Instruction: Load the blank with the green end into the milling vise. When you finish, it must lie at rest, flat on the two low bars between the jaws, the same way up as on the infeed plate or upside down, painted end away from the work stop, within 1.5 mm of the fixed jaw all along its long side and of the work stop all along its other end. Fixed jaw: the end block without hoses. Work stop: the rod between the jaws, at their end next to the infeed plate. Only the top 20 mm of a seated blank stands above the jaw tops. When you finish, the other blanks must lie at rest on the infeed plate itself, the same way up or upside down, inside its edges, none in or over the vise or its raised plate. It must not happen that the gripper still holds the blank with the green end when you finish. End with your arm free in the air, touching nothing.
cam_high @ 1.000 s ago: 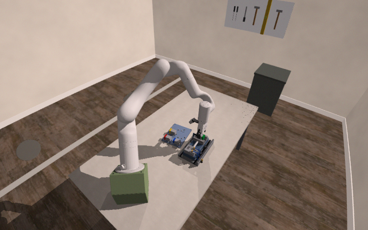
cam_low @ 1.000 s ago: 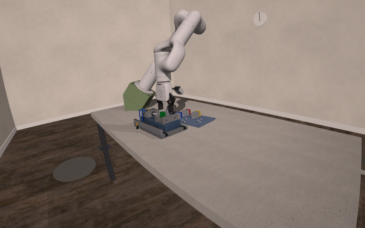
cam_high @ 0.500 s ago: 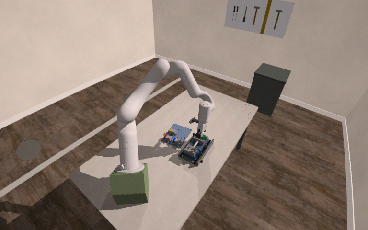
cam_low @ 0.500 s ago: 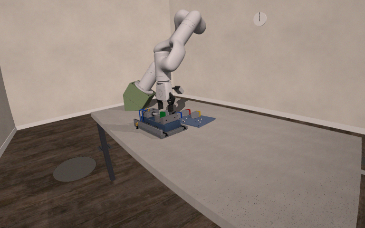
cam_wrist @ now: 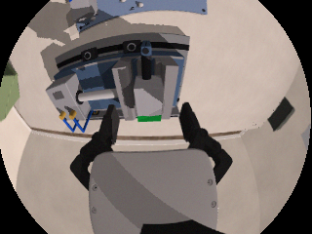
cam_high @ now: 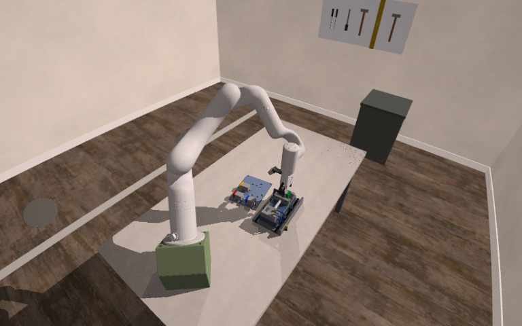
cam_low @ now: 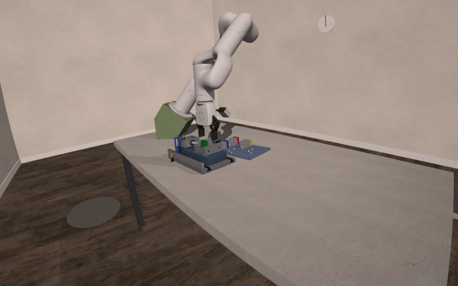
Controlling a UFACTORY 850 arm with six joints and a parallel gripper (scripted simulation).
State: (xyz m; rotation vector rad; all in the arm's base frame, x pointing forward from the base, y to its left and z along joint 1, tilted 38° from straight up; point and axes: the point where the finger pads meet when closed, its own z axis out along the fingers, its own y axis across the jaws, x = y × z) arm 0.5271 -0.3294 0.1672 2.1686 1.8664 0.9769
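Now: the green-ended blank 3 cm below my hand. Also, from my hand: jaw block 3 cm ahead, 5 cm below; then pale rod 9 cm behind, 5 cm below; then blue-ended blank 10 cm behind, 18 cm to the left, 11 cm below.
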